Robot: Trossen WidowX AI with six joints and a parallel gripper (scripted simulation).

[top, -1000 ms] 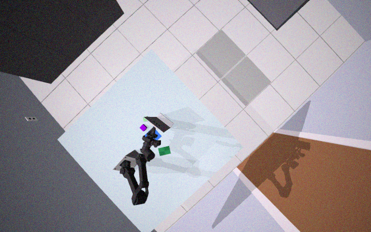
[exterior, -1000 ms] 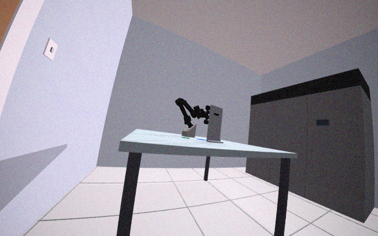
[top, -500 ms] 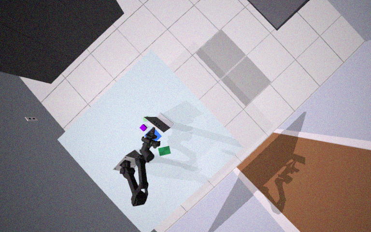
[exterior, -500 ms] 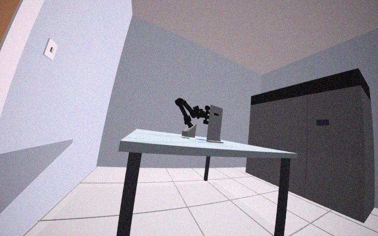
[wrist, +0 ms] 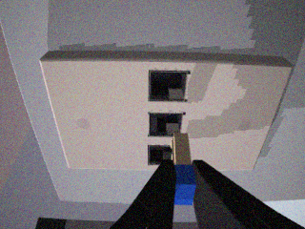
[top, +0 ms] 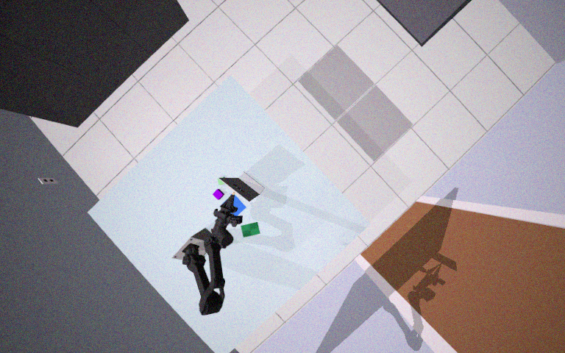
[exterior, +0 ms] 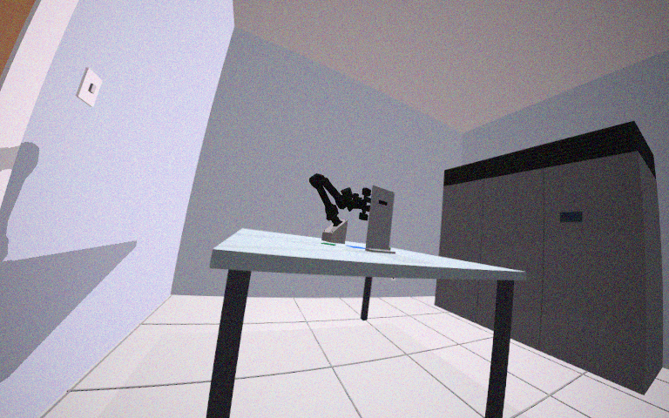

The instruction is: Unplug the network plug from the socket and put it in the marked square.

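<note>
My gripper tip is now 26 cm above the blue marked square, 13 cm past it and 2 cm to the left of it. Also, from my gripper tip: light green cube 24 cm below, 14 cm to the left, 6 cm behind; then purple cube 24 cm below, 13 cm behind, 10 cm to the left; then grey upright panel 10 cm below, 5 cm ahead.
</note>
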